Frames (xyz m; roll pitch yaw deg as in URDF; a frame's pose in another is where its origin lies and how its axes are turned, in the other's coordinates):
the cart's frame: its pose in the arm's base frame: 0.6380 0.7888 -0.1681 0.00 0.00 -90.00
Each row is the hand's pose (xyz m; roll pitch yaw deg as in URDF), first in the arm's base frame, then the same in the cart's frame.
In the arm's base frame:
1: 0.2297 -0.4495 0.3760 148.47 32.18 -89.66
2: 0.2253 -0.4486 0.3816 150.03 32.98 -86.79
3: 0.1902 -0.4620 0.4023 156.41 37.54 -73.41
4: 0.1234 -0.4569 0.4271 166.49 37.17 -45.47
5: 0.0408 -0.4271 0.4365 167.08 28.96 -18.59
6: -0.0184 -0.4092 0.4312 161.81 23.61 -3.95
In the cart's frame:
1: 1.2383 -0.4083 0.5441 148.47 32.18 0.34
2: 1.2374 -0.4127 0.5497 150.03 32.98 3.21
3: 1.2508 -0.4478 0.5704 156.41 37.54 16.59
4: 1.2457 -0.5146 0.5952 166.49 37.17 44.53
5: 1.2159 -0.5972 0.6046 167.08 28.96 71.41
6: 1.1980 -0.6564 0.5993 161.81 23.61 86.05

